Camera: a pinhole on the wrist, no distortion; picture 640 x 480 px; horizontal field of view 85.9 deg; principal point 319.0 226.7 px. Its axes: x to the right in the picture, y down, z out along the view. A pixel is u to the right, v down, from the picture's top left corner.
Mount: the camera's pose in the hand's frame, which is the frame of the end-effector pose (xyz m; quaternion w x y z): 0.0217 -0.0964 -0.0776 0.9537 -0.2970 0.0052 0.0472
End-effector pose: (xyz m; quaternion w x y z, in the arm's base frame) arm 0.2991 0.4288 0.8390 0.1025 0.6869 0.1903 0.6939
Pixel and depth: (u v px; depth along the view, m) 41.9 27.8 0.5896
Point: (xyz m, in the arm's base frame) 0.9187 0.4065 0.4021
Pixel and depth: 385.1 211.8 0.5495
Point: 0.7007 0.3386 1.0247
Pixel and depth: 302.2 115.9 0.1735
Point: 0.3897 0.4874 0.8334
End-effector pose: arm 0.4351 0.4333 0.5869 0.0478 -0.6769 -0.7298 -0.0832
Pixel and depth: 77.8 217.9 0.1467
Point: 0.4186 0.3593 0.5220
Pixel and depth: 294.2 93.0 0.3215
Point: 0.4274 0.4845 0.3326
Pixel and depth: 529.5 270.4 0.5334
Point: 0.7111 0.8357 0.3585
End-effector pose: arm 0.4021 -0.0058 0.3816 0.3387 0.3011 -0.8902 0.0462
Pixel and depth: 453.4 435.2 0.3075
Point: 0.1578 0.1121 0.4355
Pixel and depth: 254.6 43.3 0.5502
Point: 0.1449 -0.1574 -0.0807
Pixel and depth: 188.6 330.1 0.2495
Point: 0.3446 0.0912 0.2724
